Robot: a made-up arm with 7 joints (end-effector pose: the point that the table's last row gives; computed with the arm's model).
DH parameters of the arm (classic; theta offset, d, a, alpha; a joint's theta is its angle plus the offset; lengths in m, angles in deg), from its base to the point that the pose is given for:
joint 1: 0 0.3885 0 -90
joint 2: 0 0 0 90
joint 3: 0 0.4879 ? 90
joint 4: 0 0 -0.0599 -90
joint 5: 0 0.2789 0 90
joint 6: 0 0 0.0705 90
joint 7: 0 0 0 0
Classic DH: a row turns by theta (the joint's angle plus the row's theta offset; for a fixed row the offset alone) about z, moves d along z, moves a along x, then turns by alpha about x.
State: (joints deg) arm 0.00 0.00 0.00 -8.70 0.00 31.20 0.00
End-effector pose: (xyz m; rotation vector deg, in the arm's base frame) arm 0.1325 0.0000 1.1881 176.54 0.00 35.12
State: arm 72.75 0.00 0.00 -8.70 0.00 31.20 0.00
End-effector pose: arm 0.0393 0.1265 1.1881 -132.54 -97.63 -26.36
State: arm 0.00 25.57 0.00 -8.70 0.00 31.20 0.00
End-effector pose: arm 0.4647 0.0000 1.0526 179.94 0.00 -4.82
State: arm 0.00 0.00 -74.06 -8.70 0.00 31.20 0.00
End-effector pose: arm 0.0364 -0.1274 1.1881 131.28 -99.03 26.11
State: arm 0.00 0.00 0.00 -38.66 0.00 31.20 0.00
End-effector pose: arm 0.2818 0.0000 1.1224 179.62 0.00 -11.71
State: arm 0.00 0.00 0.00 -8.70 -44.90 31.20 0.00
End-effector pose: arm 0.1151 -0.0426 1.1908 150.88 -59.75 30.01
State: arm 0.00 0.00 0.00 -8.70 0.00 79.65 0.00
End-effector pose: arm 0.0904 0.0000 1.2278 146.59 0.00 104.46
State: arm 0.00 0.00 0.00 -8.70 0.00 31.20 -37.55
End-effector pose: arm 0.1325 0.0000 1.1881 160.78 54.66 31.98
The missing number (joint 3, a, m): 0.0844
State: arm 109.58 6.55 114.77 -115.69 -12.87 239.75 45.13
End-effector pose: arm -0.2432 -0.1783 0.8802 8.31 -58.56 84.34
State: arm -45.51 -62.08 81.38 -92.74 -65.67 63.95 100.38
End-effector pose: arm 0.0083 0.5901 0.7127 35.98 -64.53 113.85
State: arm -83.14 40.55 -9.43 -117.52 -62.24 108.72 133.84
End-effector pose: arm 0.0193 -0.5757 0.4116 3.41 -113.44 -26.27
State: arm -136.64 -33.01 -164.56 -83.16 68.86 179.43 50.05
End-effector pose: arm 0.4366 0.4540 0.7023 -95.76 63.92 5.94
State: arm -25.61 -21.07 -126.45 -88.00 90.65 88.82 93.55
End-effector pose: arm -0.5467 -0.1238 0.8193 46.26 58.15 -41.97
